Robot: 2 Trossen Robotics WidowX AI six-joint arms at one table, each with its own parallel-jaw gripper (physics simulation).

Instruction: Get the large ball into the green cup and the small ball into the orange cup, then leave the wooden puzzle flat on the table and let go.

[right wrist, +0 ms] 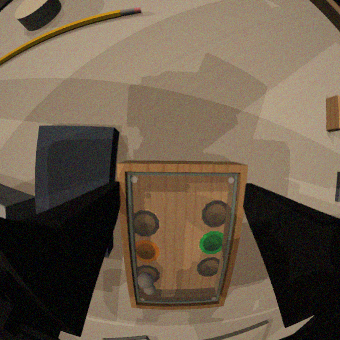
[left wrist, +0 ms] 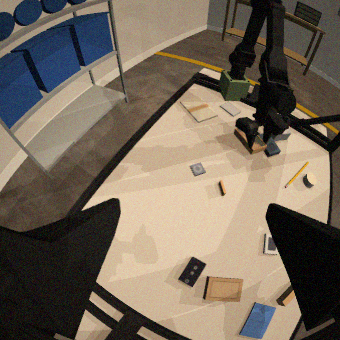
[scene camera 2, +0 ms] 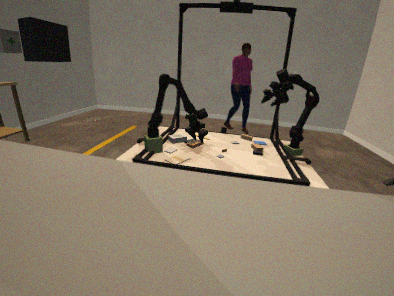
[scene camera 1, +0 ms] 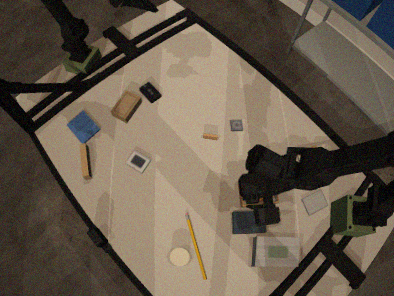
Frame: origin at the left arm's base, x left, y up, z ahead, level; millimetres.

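Seen in the pictures: left gripper, between the fingertips: [left wrist: 197, 209] [scene camera 2: 265, 104] [scene camera 1: 165, 0]; right gripper, between the fingertips: [right wrist: 183, 190] [left wrist: 257, 145] [scene camera 2: 198, 141]; left arm's base, origin of its link: [scene camera 2: 294, 146] [scene camera 1: 80, 54]; right arm's base, origin of its link: [left wrist: 235, 75] [scene camera 2: 153, 136] [scene camera 1: 362, 213].
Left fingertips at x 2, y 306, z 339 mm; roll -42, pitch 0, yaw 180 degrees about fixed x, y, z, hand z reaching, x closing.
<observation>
Offsets run from my left fingertips to a thing's top centre. "pt": to the spot under its first point.
The wooden puzzle {dx -243, dy -313, dz +356 mm} [right wrist: 182, 168] [left wrist: 245, 140] is a shallow wooden box under a clear cover, with its far end looking narrower in the right wrist view. The green cup {pt dx -229, dy -320, dz +344 mm} [right wrist: 212, 242] is on its right side and the orange cup {pt dx -261, dy -324, dz +365 mm} [right wrist: 147, 251] on its left; both look empty. The large ball {dx -250, dy -332, dz +397 mm} [right wrist: 145, 278] and the small ball {dx -244, dy -334, dz +405 mm} [right wrist: 149, 289] look close together at the dark cup below the orange one. My right gripper [right wrist: 183, 190] [left wrist: 257, 145] is shut on the puzzle's sides; whether the puzzle touches the table is unclear. My left gripper [left wrist: 197, 209] [scene camera 2: 268, 99] is open and empty, high above the table.
A dark blue box {dx -325, dy -339, dz +359 mm} [scene camera 1: 242, 222] [right wrist: 75, 160] lies beside the puzzle, with a clear case {dx -385, dy -317, dz +454 mm} [scene camera 1: 291, 252] near it. A pencil {dx -433, dy -350, dz +246 mm} [scene camera 1: 196, 247], a round cream-topped piece {dx -475, dy -330, dz +216 mm} [scene camera 1: 179, 256], a small wooden block {dx -126, dy -337, dz +179 mm} [scene camera 1: 210, 136] and a grey square {pt dx -59, dy -351, dz +240 mm} [scene camera 1: 236, 125] lie farther off. A wooden box {dx -121, dy -329, dz -93 mm} [scene camera 1: 126, 106] lies beside a black box {dx -45, dy -341, dz -47 mm} [scene camera 1: 150, 92].
</observation>
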